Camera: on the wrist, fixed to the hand. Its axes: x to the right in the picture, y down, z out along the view.
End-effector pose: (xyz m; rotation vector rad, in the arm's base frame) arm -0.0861 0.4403 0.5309 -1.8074 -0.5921 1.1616
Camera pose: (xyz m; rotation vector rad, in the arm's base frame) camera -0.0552 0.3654 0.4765 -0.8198 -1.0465 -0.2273
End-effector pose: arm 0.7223 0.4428 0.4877 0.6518 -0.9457 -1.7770
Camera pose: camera 0.8090 0.4261 0.5292 -2.0194 0.2492 2.1017
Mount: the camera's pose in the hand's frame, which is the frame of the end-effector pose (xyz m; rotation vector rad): -0.0174 0.0823 -0.0494 0.3348 0.5080 -1.5091
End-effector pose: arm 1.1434 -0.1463 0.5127 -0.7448 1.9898 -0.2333
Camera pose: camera 1.0744 -0.0774 0.5139 -1.9393 1.3087 -1.6926
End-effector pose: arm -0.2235 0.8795 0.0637 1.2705 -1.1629 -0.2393
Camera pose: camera -0.2288 0.9513 0.1296 2.1408 0.3937 -0.7675
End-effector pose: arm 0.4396 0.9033 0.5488 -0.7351 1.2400 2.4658
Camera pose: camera 0.4315 0.8144 0.5882 -1.4687 0.6535 0.8507
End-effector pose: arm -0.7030 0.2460 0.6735 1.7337 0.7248 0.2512
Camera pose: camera -0.7148 0.2649 0.7685 0.9695 2.2986 -0.5256
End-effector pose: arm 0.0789 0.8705 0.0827 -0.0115 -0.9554 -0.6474
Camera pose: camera 0.1517 0.9321 0.0622 1.2126 -0.4149 -1.7349
